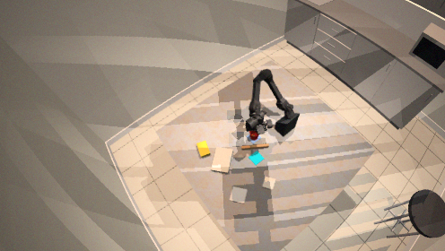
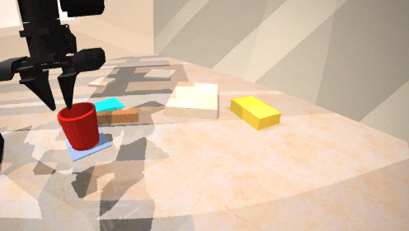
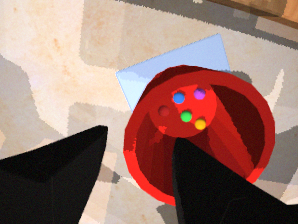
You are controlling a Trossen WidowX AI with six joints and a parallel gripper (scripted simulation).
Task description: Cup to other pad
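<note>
The red cup is 4 cm below my gripper tip, 2 cm to the right of it and 2 cm ahead of it. Also, from my gripper tip: light blue pad: 9 cm below, 3 cm ahead, 2 cm to the right; then wooden bar: 8 cm below, 8 cm ahead, 5 cm to the left; then cyan pad: 12 cm to the left, 12 cm ahead, 9 cm below.
</note>
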